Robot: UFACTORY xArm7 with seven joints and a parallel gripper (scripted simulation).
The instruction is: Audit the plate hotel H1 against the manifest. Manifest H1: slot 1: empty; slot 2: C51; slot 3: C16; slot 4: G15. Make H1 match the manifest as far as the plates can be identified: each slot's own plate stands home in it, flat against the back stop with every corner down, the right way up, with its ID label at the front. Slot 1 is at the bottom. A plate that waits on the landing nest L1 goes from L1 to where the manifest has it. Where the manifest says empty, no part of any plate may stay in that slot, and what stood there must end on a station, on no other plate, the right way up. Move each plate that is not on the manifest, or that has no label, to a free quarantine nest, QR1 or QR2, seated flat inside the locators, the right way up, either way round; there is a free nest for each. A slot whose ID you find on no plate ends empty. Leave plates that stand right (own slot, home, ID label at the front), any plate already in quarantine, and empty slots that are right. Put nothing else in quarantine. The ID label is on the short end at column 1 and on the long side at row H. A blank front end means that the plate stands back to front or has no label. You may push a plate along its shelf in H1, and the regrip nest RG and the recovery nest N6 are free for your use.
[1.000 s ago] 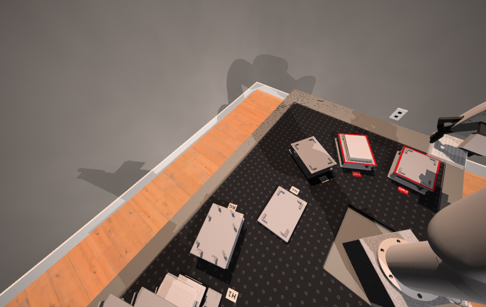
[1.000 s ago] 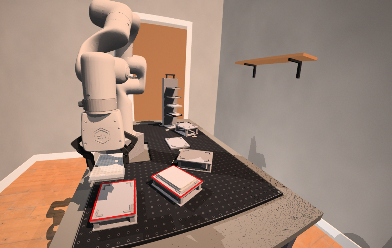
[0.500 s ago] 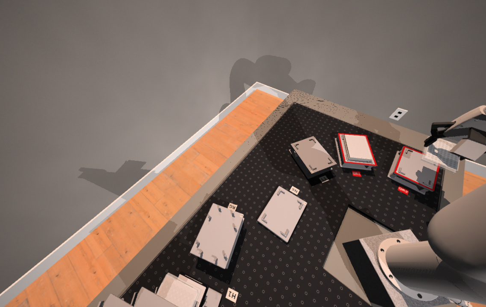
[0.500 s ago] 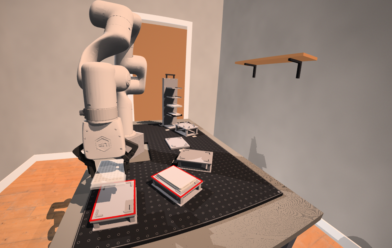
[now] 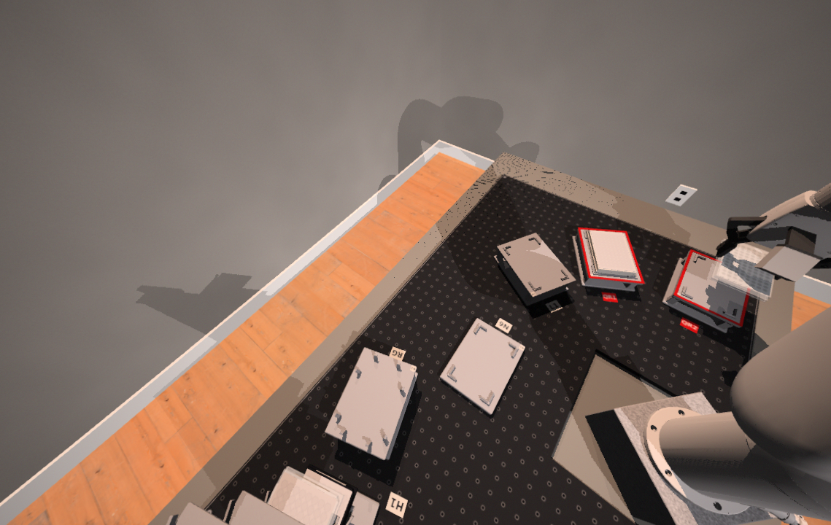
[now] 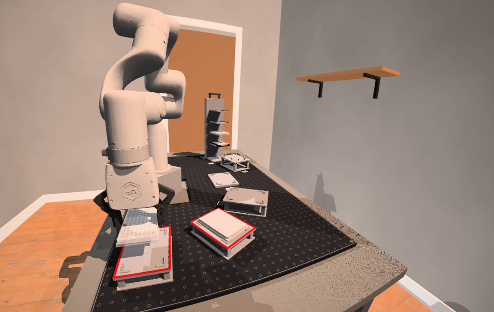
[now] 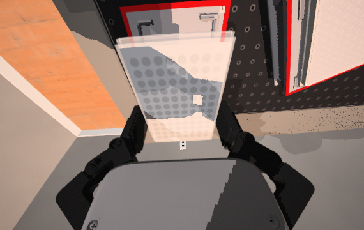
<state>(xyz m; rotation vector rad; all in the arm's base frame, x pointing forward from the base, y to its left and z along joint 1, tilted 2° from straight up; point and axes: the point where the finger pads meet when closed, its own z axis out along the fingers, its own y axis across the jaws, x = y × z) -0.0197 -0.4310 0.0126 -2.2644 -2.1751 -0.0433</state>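
My gripper is now 10 mm to the right of the quarantine nest QR2 and 90 mm above it. From my hand the other things lie so: quarantine nest QR1: 210 mm ahead, 50 mm to the left, 90 mm below; then landing nest L1: 350 mm ahead, 190 mm to the left, 80 mm below; then white well plate: 210 mm ahead, 50 mm to the left, 80 mm below.
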